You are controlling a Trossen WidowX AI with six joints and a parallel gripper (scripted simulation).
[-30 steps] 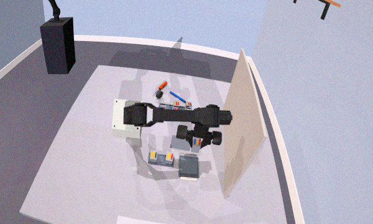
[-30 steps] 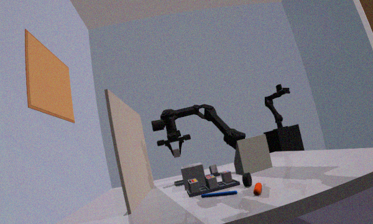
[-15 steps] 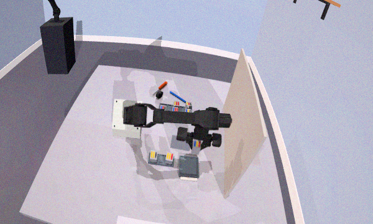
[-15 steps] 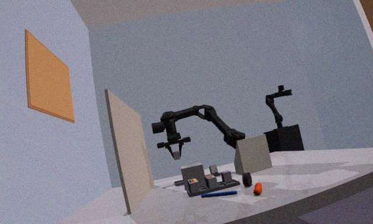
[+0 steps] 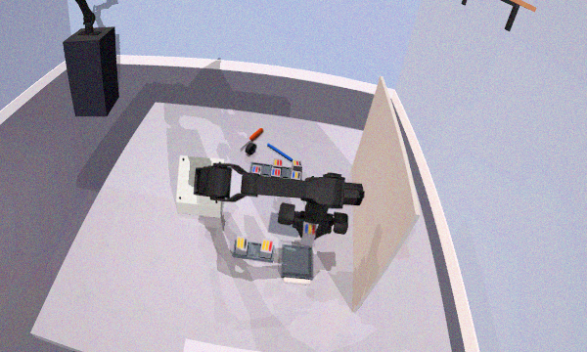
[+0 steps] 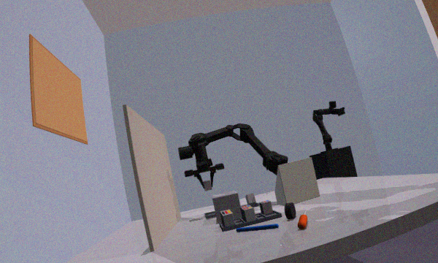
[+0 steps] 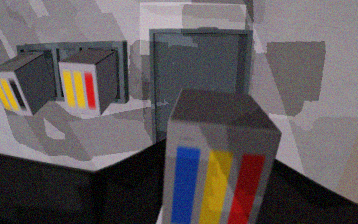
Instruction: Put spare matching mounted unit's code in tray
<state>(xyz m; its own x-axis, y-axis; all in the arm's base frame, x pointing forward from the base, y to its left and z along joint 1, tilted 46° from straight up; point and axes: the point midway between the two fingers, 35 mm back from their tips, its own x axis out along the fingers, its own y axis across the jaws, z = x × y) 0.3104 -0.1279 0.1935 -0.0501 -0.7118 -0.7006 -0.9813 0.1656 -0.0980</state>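
The grey tray is 10 mm behind my gripper tip and 130 mm below it. The rest, counted from my gripper tip: blue pen: 20 mm behind, 550 mm to the left, 130 mm below; rack: 140 mm behind, 40 mm to the left, 120 mm below; tall pale panel: 220 mm ahead, 140 mm to the left, 90 mm above.
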